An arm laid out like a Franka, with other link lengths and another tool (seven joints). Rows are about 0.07 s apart.
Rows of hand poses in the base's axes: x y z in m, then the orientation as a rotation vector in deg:
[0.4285, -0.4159, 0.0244, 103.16, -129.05, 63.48]
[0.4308, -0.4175, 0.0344, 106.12, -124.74, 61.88]
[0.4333, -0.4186, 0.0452, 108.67, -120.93, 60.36]
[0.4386, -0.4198, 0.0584, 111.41, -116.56, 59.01]
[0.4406, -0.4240, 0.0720, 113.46, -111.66, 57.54]
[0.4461, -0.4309, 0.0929, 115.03, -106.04, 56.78]
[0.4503, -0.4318, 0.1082, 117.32, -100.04, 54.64]
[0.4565, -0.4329, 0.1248, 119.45, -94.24, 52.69]
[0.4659, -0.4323, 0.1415, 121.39, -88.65, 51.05]
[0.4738, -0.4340, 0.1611, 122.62, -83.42, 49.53]
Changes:
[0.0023, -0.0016, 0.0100, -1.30, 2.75, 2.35]
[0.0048, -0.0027, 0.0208, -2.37, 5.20, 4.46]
[0.0101, -0.0039, 0.0340, -3.70, 7.72, 6.92]
[0.0121, -0.0081, 0.0476, -5.54, 10.69, 9.09]
[0.0176, -0.0150, 0.0685, -8.16, 13.61, 11.30]
[0.0218, -0.0159, 0.0838, -10.22, 17.33, 14.11]
[0.0280, -0.0170, 0.1004, -12.18, 20.78, 16.95]
[0.0374, -0.0164, 0.1171, -14.11, 23.88, 19.79]
[0.0453, -0.0181, 0.1367, -16.11, 26.87, 22.18]

